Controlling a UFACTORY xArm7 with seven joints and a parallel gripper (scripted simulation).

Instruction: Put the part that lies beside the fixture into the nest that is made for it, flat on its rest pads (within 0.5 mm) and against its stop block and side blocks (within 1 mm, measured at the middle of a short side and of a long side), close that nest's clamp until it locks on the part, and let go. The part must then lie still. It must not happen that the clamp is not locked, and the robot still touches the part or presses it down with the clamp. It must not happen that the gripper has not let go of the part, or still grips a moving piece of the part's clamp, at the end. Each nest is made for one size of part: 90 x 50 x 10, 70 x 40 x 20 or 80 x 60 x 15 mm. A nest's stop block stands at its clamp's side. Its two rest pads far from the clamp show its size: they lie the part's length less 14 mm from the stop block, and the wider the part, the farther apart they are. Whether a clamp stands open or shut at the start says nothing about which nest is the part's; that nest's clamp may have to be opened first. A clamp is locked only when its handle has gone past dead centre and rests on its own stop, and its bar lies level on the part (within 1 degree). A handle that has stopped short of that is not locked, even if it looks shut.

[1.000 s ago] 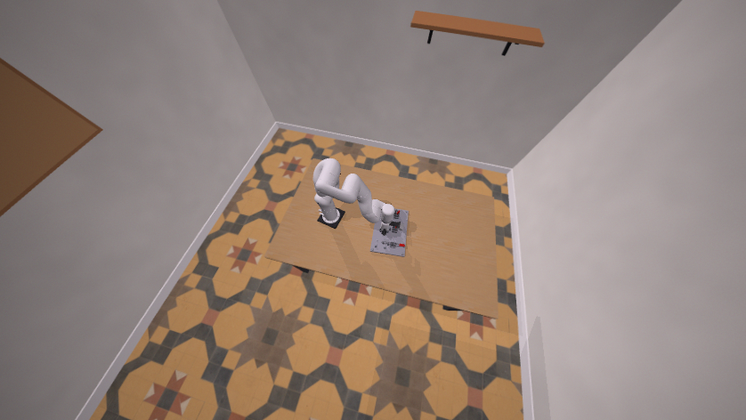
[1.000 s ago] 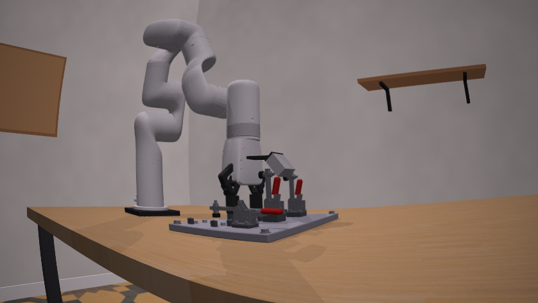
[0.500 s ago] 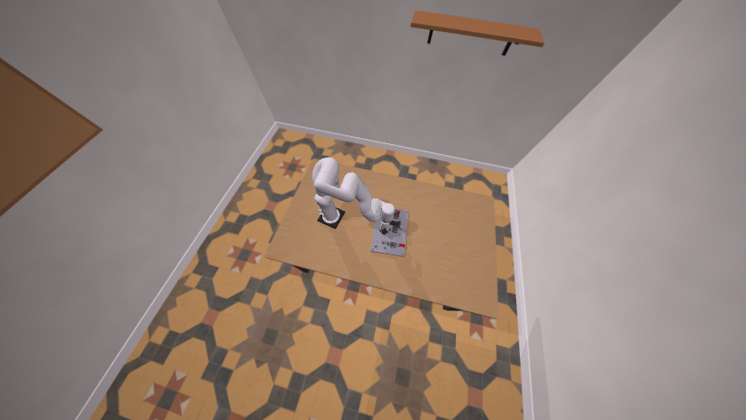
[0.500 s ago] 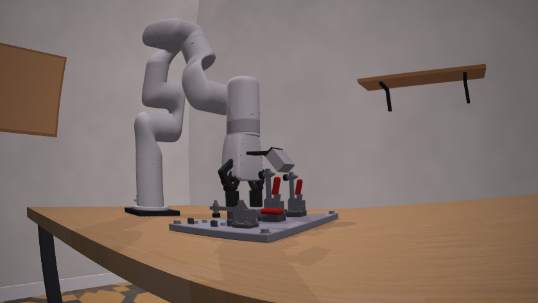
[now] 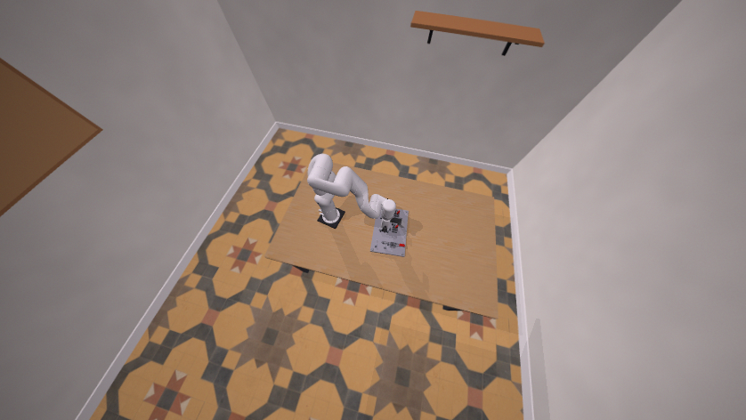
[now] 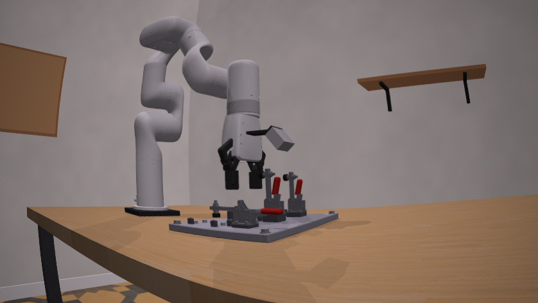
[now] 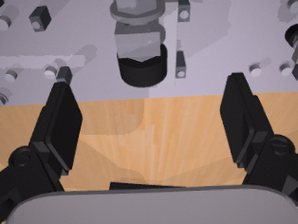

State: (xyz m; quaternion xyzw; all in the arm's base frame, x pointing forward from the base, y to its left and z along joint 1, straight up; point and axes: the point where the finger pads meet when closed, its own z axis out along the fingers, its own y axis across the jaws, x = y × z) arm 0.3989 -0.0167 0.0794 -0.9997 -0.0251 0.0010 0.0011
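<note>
Now: the part 6 cm below my hand. Also, from my hand: grey fixture plate (9 cm below, 4 cm ahead); toggle clamp (11 cm to the right, 8 cm ahead, 5 cm below).
</note>
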